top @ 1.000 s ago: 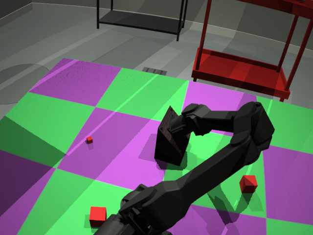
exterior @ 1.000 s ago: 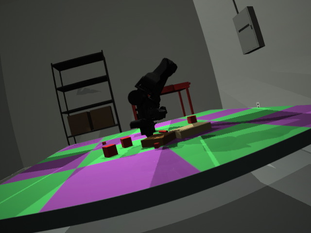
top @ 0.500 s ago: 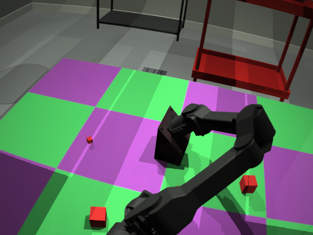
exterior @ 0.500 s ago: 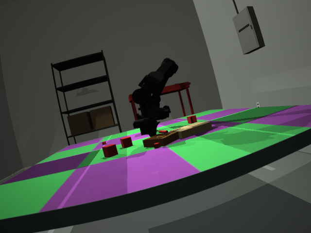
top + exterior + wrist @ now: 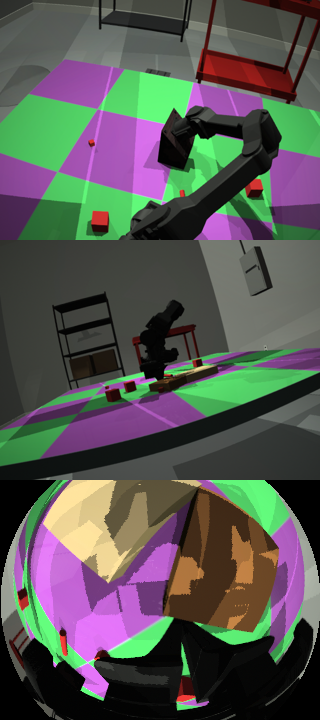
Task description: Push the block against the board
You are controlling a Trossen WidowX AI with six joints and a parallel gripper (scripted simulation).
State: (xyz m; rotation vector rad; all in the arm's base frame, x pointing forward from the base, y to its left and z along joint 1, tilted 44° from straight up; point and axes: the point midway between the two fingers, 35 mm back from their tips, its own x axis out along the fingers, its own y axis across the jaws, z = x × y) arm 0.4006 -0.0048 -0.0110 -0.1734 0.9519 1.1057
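Now: gripper tip 20 mm short of the board, 150 mm to the right of it and 10 mm below it. The rest, counted from my gripper tip: red rod (200 mm behind, 70 mm to the left); then square block (70 mm ahead, 10 mm to the left, 10 mm above).
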